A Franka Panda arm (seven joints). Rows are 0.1 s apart.
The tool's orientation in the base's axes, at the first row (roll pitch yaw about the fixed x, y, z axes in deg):
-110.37 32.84 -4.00
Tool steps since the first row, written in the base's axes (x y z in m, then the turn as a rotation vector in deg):
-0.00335 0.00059 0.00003 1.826 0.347 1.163
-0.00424 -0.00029 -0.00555 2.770 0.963 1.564
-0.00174 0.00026 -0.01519 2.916 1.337 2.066
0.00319 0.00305 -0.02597 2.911 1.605 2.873
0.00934 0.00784 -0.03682 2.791 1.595 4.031
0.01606 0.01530 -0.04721 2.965 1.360 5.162
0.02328 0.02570 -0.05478 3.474 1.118 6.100
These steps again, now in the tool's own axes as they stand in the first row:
-0.00286 0.00157 0.00096 0.879 -1.995 -0.235
-0.00053 0.00672 0.00187 1.417 -3.004 0.115
0.00676 0.01281 0.00490 1.245 -3.594 0.305
0.01658 0.01781 0.01010 0.788 -4.310 0.324
0.02734 0.02159 0.01706 0.060 -5.155 -0.009
0.03817 0.02388 0.02634 -0.394 -6.066 -0.584
0.04771 0.02276 0.03753 -0.462 -6.999 -1.151

